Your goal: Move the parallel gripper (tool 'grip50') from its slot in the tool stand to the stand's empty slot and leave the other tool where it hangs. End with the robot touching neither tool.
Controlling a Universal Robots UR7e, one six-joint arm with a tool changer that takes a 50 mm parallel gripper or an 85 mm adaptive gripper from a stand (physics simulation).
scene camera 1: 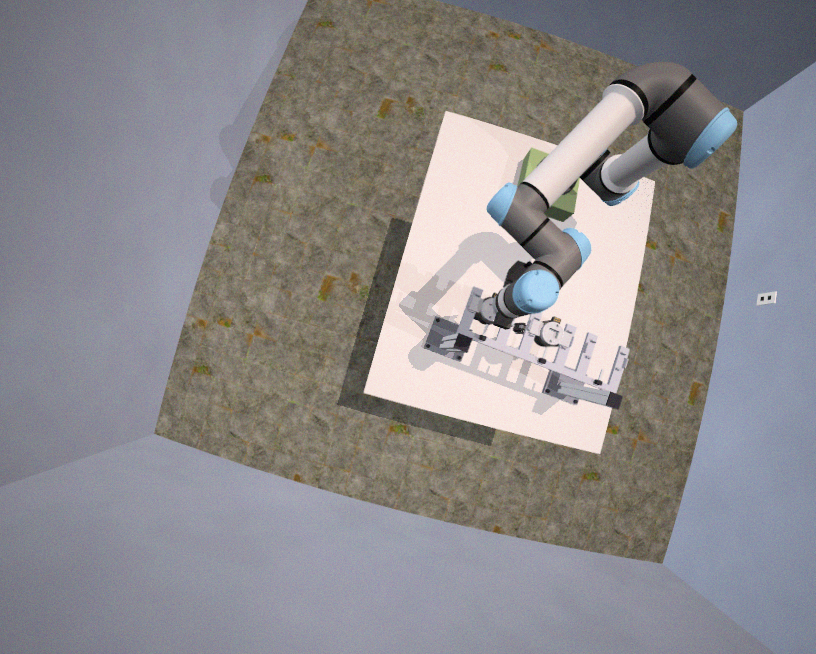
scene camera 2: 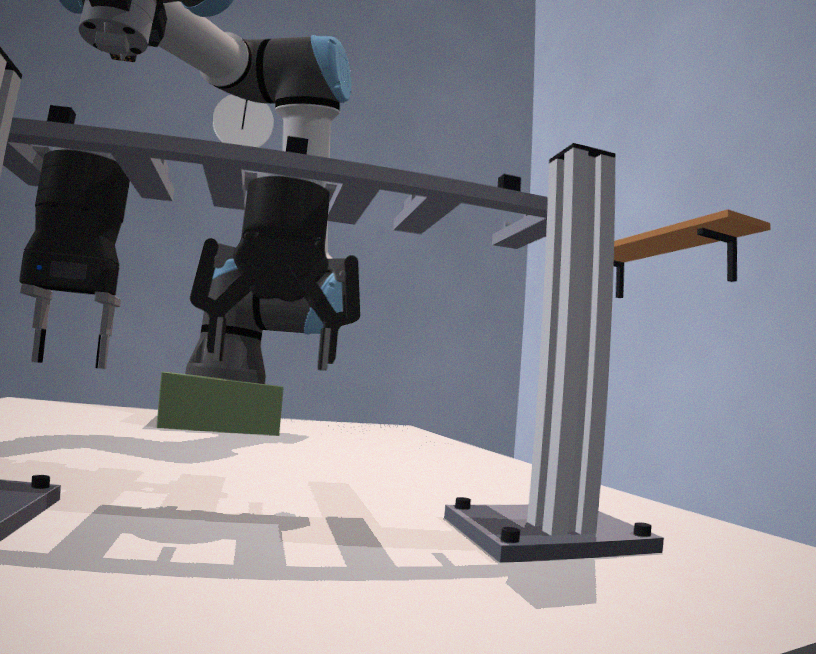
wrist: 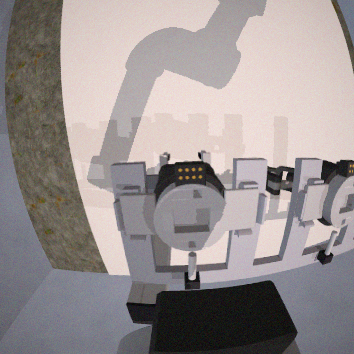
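Seen in the pictures: hand, its tool point: [scene camera 2: 113, 38]; arm's base, origin of its link: [scene camera 2: 225, 381].
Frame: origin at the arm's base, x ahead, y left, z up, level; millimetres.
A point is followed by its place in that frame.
Observation:
The parallel gripper [scene camera 2: 70, 359] [wrist: 183, 156] hangs upright in the stand's end slot, at the left in scene camera 2, its fingers apart and empty. Its round plate [wrist: 190, 215] {z 206, x 598, y -61 mm} rests between two prongs. The arm's bare tool changer [scene camera 2: 117, 30] {z 325, x 612, y -54 mm} is above the rail, clear of this tool. The adaptive gripper [scene camera 2: 271, 359] hangs in the middle slot, fingers apart; its round plate [scene camera 1: 551, 332] {z 206, x 579, y 118 mm} [wrist: 345, 200] {z 206, x 584, y 129 mm} also shows. The empty slot is at the other end, between the prong [scene camera 1: 589, 348] {z 200, x 570, y 245 mm} [scene camera 2: 425, 212] {z 188, x 604, y 242 mm} and the end prong [scene camera 1: 619, 367] {z 200, x 580, y 354 mm} [scene camera 2: 519, 230] {z 189, x 586, y 340 mm}.
The stand's rail [scene camera 1: 510, 348] {z 200, x 669, y 30 mm} [scene camera 2: 408, 171] {z 200, x 669, y 214 mm} joins two posts; one post [scene camera 2: 575, 340] {z 78, x 699, y 347 mm} stands at the right in scene camera 2. A green block [scene camera 1: 533, 160] {z 2, x -18, y -96 mm} [scene camera 2: 219, 403] {z -33, x 120, y 10 mm} lies near the robot's base. A wooden shelf [scene camera 2: 687, 231] is on the wall.

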